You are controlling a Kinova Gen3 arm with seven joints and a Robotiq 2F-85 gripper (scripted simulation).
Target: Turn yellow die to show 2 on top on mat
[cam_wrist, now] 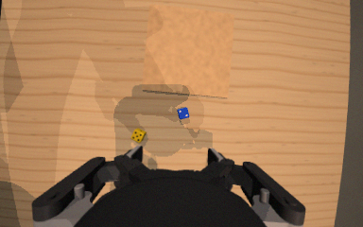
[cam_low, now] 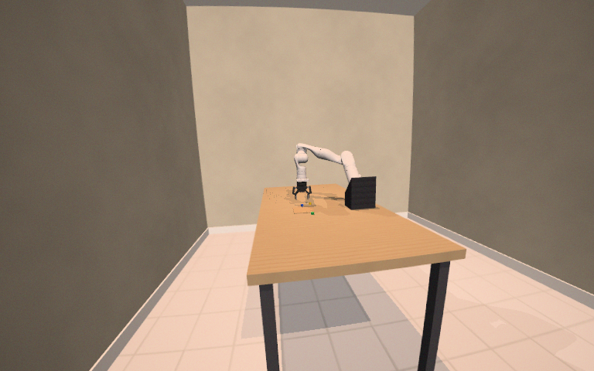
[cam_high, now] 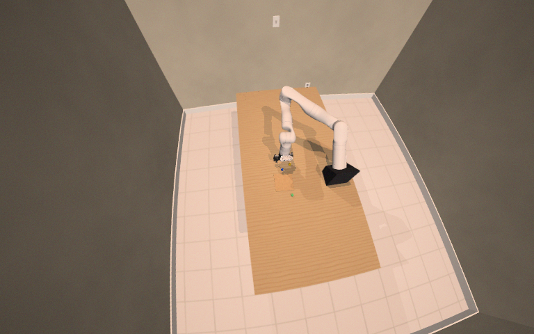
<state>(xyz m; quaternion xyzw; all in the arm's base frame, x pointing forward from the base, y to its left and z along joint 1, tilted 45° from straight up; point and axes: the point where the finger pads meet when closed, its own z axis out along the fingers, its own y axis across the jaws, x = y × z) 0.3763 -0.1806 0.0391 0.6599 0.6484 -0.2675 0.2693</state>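
My gripper is now 5 cm to the right of the blue die, 4 cm above it and 1 cm short of it. Also, from my hand: green die 27 cm to the left, 4 cm below, 2 cm behind; then tan mat 15 cm to the left, 4 cm below, 2 cm ahead; then yellow die 6 cm behind, 4 cm below, 2 cm to the left.
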